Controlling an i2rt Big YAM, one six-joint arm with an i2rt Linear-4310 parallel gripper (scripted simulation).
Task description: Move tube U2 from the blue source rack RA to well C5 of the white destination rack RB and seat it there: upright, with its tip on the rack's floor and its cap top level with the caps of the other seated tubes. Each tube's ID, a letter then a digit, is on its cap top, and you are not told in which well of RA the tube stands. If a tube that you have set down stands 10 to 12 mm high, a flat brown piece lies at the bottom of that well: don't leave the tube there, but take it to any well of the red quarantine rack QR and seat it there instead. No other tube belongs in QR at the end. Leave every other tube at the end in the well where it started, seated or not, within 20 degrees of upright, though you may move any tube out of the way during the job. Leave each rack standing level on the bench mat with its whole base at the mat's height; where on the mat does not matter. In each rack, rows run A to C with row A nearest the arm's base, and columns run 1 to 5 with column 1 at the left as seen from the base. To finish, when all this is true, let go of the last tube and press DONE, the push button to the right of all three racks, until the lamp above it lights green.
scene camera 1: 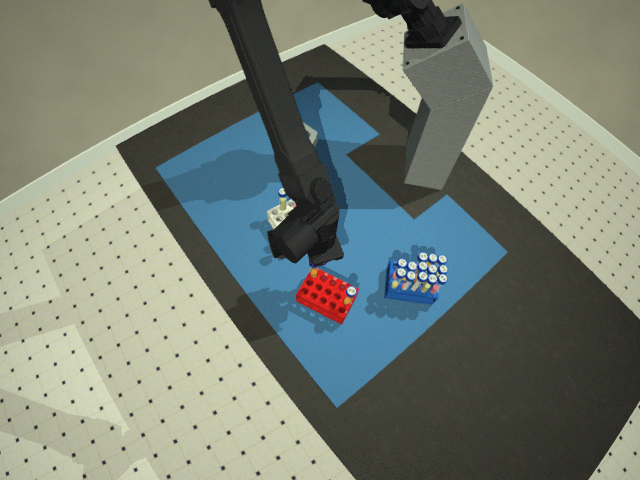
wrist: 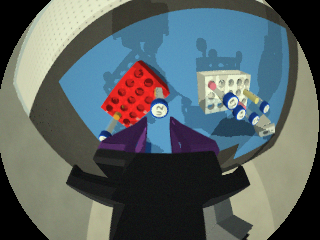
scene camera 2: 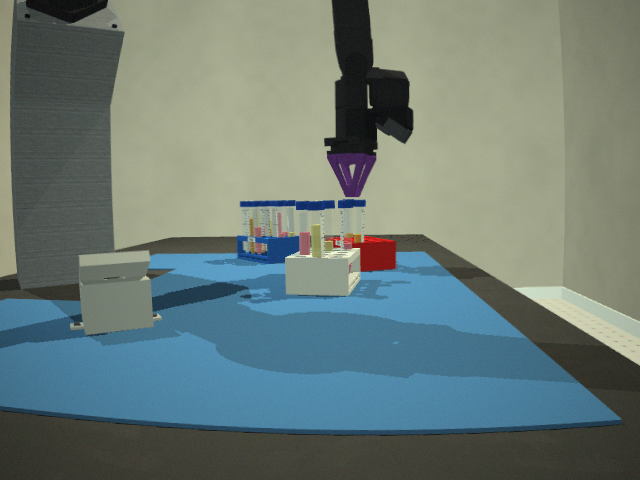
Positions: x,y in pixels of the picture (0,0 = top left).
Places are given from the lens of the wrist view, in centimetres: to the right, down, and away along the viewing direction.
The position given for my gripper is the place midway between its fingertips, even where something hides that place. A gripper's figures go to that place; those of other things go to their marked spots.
my gripper (wrist: 158,120): 0, 0, 13
red rack QR (wrist: 113,103): -9, -4, 20
white rack RB (wrist: 205,98): 10, -5, 20
